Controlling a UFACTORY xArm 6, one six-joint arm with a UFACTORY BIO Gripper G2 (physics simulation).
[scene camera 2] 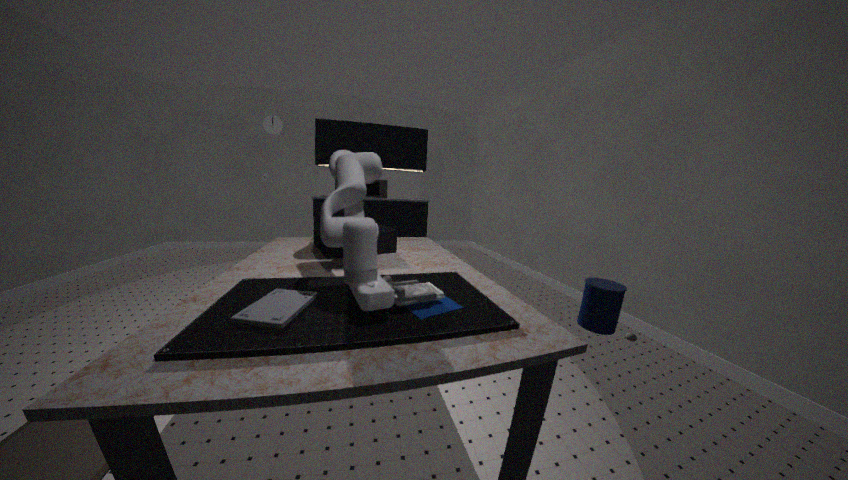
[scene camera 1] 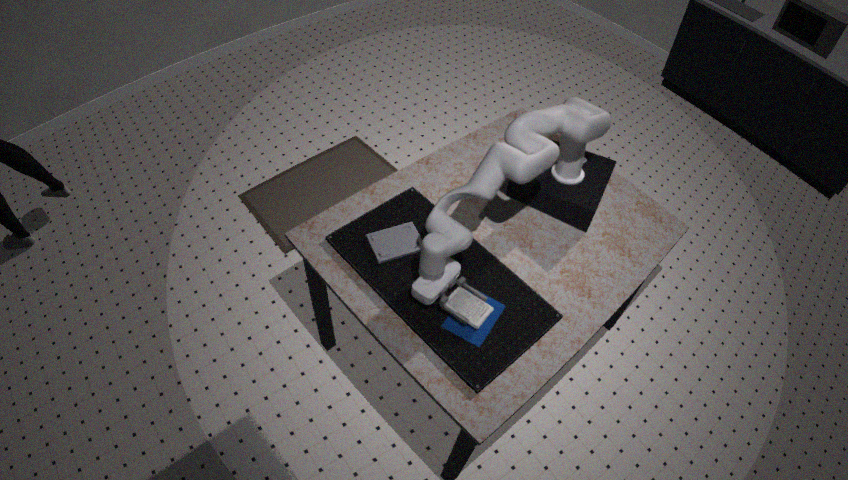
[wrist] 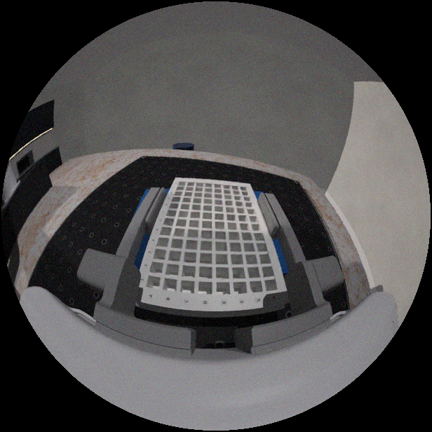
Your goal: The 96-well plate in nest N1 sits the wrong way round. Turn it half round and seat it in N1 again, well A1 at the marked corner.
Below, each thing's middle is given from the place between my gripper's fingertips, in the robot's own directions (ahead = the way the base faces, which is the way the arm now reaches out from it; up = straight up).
Labels:
Right now my hand is 10 mm short of the white 96-well plate (scene camera 1: 477,311), 30 mm to the left of it and 10 mm above it. The rest, counted from my hand: grey nest N1 (scene camera 2: 292,302) (360 mm to the right, 20 mm below); blue square (scene camera 1: 476,337) (30 mm below).

